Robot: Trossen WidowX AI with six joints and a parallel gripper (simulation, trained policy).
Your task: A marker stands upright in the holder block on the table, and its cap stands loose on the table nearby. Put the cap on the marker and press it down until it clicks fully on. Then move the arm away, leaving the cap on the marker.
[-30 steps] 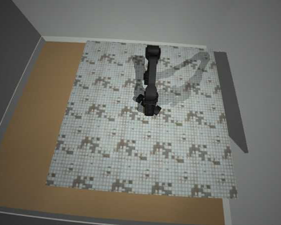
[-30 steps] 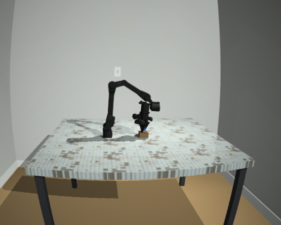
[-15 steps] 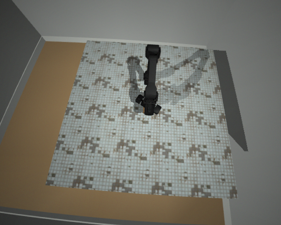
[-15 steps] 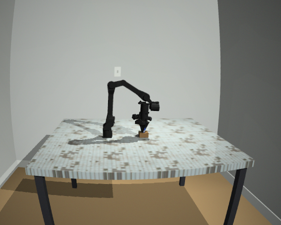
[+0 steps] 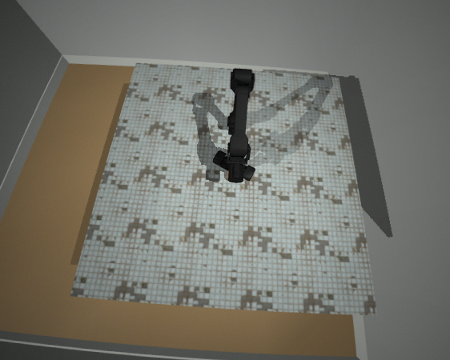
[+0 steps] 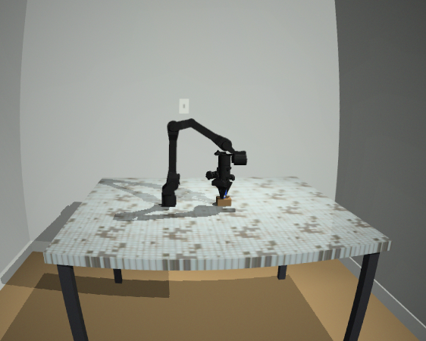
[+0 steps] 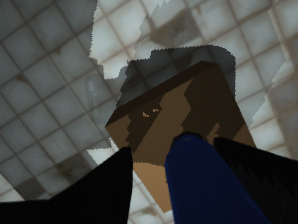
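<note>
Right now my gripper tip is 10 mm to the right of the blue cap and 40 mm below it. Also, from my gripper tip: holder block: 10 mm to the left, 20 mm below.
</note>
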